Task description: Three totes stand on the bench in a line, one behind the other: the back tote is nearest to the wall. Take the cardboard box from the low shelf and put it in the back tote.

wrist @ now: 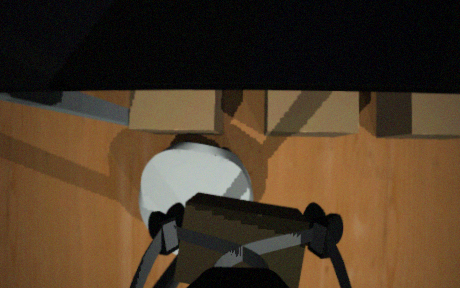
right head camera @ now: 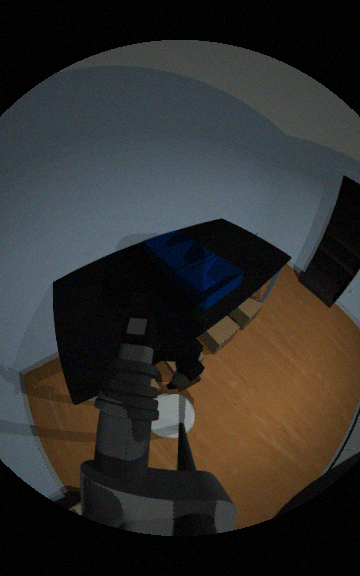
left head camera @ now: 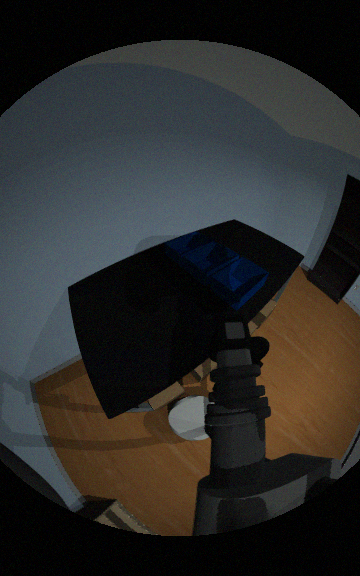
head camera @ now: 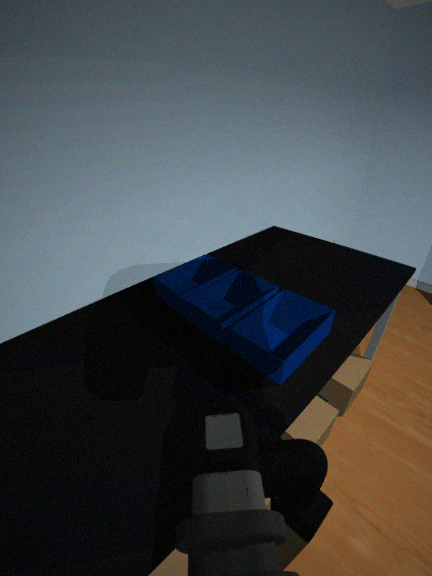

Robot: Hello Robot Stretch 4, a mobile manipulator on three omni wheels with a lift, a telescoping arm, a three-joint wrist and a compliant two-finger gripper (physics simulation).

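Frame: origin at the robot's base, x up, y left, z back, level; centimetres.
Where they show: gripper, fingertip midpoint: [wrist: 244,220] [right head camera: 183,377]; robot's base, link origin: [wrist: 201,192] [right head camera: 170,414] [left head camera: 193,416].
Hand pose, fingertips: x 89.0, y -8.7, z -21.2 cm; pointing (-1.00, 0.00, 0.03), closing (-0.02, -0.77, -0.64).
Note:
Things, the pixels of their centre, and the offset from my fingertips. "pt": a spot on its surface instead. Level surfaces: height alone.
- cardboard box, body centre: [wrist: 241,242] [head camera: 282,540] [right head camera: 185,378] dx +2.2, dy -0.7, dz +1.1 cm
- black bench, surface height: dx -0.4 cm
- back tote, body centre: [head camera: 196,282] [left head camera: 189,246] [right head camera: 167,245] dx +4.6, dy +15.3, dz -86.0 cm
- middle tote, body centre: [head camera: 232,303] [right head camera: 186,259] [left head camera: 211,261] dx +4.6, dy +1.1, dz -68.5 cm
- front tote, body centre: [head camera: 283,330] [right head camera: 212,279] [left head camera: 240,280] dx +4.6, dy -13.9, dz -51.2 cm
- grey bench leg, surface spot: [head camera: 382,327] pt dx -37.9, dy -88.1, dz -91.7 cm
My gripper [wrist: 244,220] [right head camera: 186,378] is shut on the cardboard box [wrist: 210,218] [right head camera: 190,384], one finger on each side. It holds the box over the floor, out from the bench's long front edge. The black bench [head camera: 325,265] [left head camera: 150,310] [right head camera: 250,255] carries three blue totes in line. The back tote [head camera: 172,288] [left head camera: 181,244] [right head camera: 161,246] is by the wall, the middle tote [head camera: 212,306] [left head camera: 209,257] follows, and the front tote [head camera: 252,350] [left head camera: 250,281] is nearest the front edge. The totes do not show in the wrist view. In the head view the arm hides most of the gripper.
Several brown boxes [head camera: 312,419] [wrist: 175,112] [right head camera: 220,334] stand low under the bench's front edge. A round white base [wrist: 192,172] [left head camera: 187,417] [right head camera: 170,415] is on the floor below the gripper. A grey bench leg [head camera: 382,327] stands at the right. A dark cabinet [left head camera: 337,250] [right head camera: 327,255] stands at the far right.

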